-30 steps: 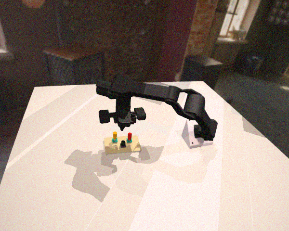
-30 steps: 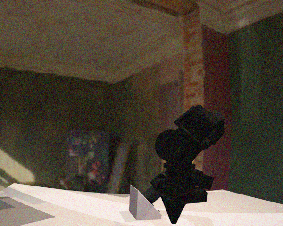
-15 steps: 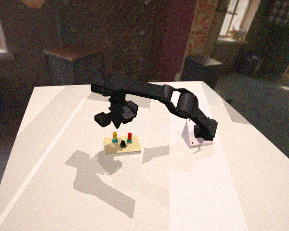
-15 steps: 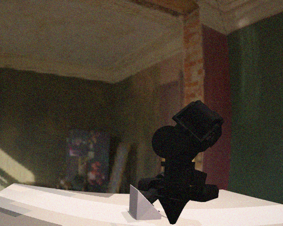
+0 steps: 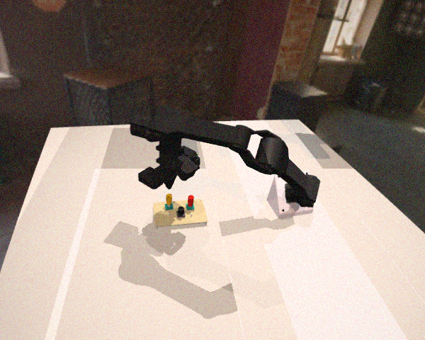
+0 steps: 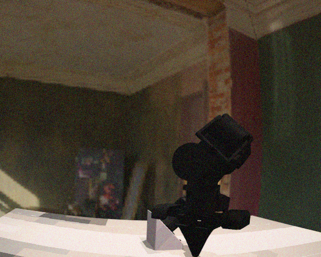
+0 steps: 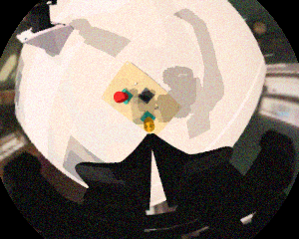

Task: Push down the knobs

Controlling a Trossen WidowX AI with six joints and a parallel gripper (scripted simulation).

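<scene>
My gripper tip is 5 cm above the orange knob. From my gripper tip the other things lie so: red knob: 7 cm behind, 5 cm below, 1 cm to the left.
</scene>
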